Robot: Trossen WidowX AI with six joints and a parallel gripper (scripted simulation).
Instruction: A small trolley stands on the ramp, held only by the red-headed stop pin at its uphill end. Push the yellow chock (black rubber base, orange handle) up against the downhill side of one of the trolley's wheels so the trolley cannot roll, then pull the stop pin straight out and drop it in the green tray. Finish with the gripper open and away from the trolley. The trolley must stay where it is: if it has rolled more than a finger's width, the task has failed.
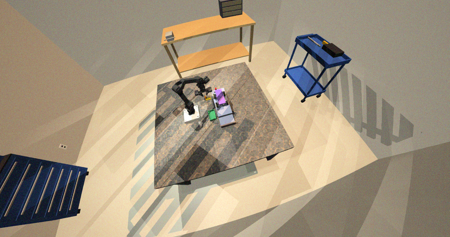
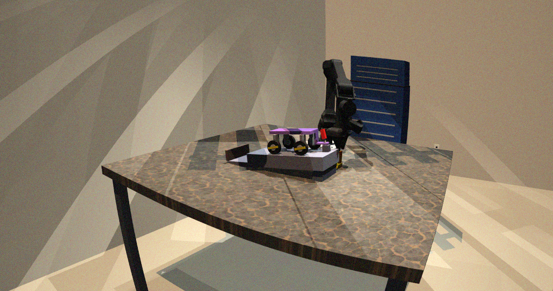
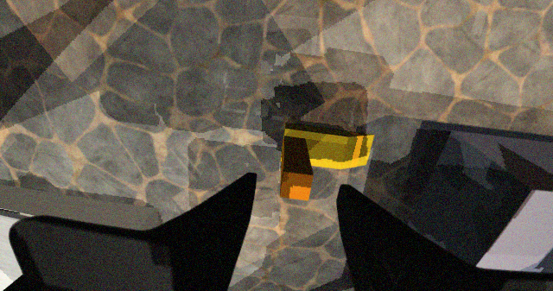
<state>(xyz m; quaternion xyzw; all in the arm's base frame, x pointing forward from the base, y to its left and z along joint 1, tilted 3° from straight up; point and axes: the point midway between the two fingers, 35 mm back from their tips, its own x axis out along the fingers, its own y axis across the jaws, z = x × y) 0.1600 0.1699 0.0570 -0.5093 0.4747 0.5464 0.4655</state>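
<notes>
Right now the yellow chock is 20 mm ahead of my gripper tip and 50 mm below it. Also, from my gripper tip: grey ramp 170 mm ahead, 110 mm to the right, 20 mm below; then red-headed stop pin 140 mm ahead, 70 mm above; then trolley 170 mm ahead, 110 mm to the right, 50 mm above.
</notes>
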